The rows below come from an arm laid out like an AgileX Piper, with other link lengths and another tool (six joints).
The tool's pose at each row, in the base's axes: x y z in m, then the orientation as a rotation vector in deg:
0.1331 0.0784 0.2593 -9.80 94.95 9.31
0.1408 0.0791 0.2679 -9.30 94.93 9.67
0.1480 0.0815 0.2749 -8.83 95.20 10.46
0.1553 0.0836 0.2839 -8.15 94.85 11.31
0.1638 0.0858 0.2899 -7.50 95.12 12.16
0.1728 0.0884 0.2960 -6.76 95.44 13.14
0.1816 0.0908 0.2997 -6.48 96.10 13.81
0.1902 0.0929 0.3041 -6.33 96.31 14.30
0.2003 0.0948 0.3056 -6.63 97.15 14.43
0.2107 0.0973 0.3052 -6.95 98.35 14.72
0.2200 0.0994 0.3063 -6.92 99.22 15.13
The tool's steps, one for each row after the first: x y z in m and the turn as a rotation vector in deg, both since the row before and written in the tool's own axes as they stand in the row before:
-0.0093 -0.0009 0.0068 0.06 -0.08 0.54
-0.0076 0.0010 0.0069 -0.23 0.20 0.81
-0.0097 0.0008 0.0067 -0.17 -0.43 0.91
-0.0067 0.0006 0.0082 -0.16 0.19 0.96
-0.0069 0.0010 0.0088 -0.19 0.23 1.10
-0.0045 0.0008 0.0087 -0.23 0.63 0.65
-0.0053 0.0006 0.0083 -0.22 0.20 0.41
-0.0026 -0.0002 0.0100 -0.20 0.87 -0.03
-0.0009 0.0001 0.0107 -0.29 1.23 0.09
-0.0025 0.0000 0.0093 -0.20 0.86 0.35

